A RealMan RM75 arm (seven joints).
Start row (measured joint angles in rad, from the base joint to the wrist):
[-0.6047, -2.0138, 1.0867, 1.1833, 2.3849, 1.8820, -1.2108]
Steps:
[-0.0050, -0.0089, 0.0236, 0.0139, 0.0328, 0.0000, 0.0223]
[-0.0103, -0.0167, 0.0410, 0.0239, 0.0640, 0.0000, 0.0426]
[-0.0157, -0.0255, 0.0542, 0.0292, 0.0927, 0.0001, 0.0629]
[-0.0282, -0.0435, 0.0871, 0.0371, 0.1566, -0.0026, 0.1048]
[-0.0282, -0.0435, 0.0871, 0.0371, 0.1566, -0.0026, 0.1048]
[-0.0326, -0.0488, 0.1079, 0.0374, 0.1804, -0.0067, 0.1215]
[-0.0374, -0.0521, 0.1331, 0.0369, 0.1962, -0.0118, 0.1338]
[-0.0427, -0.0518, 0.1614, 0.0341, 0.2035, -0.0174, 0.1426]
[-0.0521, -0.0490, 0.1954, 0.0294, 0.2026, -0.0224, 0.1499]
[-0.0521, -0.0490, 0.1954, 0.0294, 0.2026, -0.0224, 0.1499]
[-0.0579, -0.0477, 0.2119, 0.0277, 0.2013, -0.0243, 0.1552]
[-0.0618, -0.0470, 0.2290, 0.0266, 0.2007, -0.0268, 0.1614]
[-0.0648, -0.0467, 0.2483, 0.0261, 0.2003, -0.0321, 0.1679]
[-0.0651, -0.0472, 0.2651, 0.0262, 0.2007, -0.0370, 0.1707]
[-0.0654, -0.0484, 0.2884, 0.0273, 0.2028, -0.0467, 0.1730]
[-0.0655, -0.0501, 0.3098, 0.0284, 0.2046, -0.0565, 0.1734]
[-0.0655, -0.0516, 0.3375, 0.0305, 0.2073, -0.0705, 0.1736]
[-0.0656, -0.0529, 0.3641, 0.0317, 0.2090, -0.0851, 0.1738]
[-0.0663, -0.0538, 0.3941, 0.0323, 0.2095, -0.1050, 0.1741]
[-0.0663, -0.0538, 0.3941, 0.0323, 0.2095, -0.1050, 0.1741]
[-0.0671, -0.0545, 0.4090, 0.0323, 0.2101, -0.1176, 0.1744]
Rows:
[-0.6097, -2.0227, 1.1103, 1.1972, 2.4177, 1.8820, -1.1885]
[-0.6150, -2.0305, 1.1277, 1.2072, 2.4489, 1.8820, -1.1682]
[-0.6204, -2.0393, 1.1409, 1.2125, 2.4776, 1.8821, -1.1479]
[-0.6329, -2.0573, 1.1738, 1.2204, 2.5415, 1.8794, -1.1060]
[-0.6329, -2.0573, 1.1738, 1.2204, 2.5415, 1.8794, -1.1060]
[-0.6373, -2.0626, 1.1946, 1.2207, 2.5653, 1.8753, -1.0893]
[-0.6421, -2.0659, 1.2198, 1.2202, 2.5811, 1.8702, -1.0770]
[-0.6474, -2.0656, 1.2481, 1.2174, 2.5884, 1.8646, -1.0682]
[-0.6568, -2.0628, 1.2821, 1.2127, 2.5875, 1.8596, -1.0609]
[-0.6568, -2.0628, 1.2821, 1.2127, 2.5875, 1.8596, -1.0609]
[-0.6626, -2.0615, 1.2986, 1.2110, 2.5862, 1.8577, -1.0556]
[-0.6665, -2.0608, 1.3157, 1.2099, 2.5856, 1.8552, -1.0494]
[-0.6695, -2.0605, 1.3350, 1.2094, 2.5852, 1.8499, -1.0429]
[-0.6698, -2.0610, 1.3518, 1.2095, 2.5856, 1.8450, -1.0401]
[-0.6701, -2.0622, 1.3751, 1.2106, 2.5877, 1.8353, -1.0378]
[-0.6702, -2.0639, 1.3965, 1.2117, 2.5895, 1.8255, -1.0374]
[-0.6702, -2.0654, 1.4242, 1.2138, 2.5922, 1.8115, -1.0372]
[-0.6703, -2.0667, 1.4508, 1.2150, 2.5939, 1.7969, -1.0370]
[-0.6710, -2.0676, 1.4808, 1.2156, 2.5944, 1.7770, -1.0367]
[-0.6710, -2.0676, 1.4808, 1.2156, 2.5944, 1.7770, -1.0367]
[-0.6718, -2.0683, 1.4957, 1.2156, 2.5950, 1.7644, -1.0364]

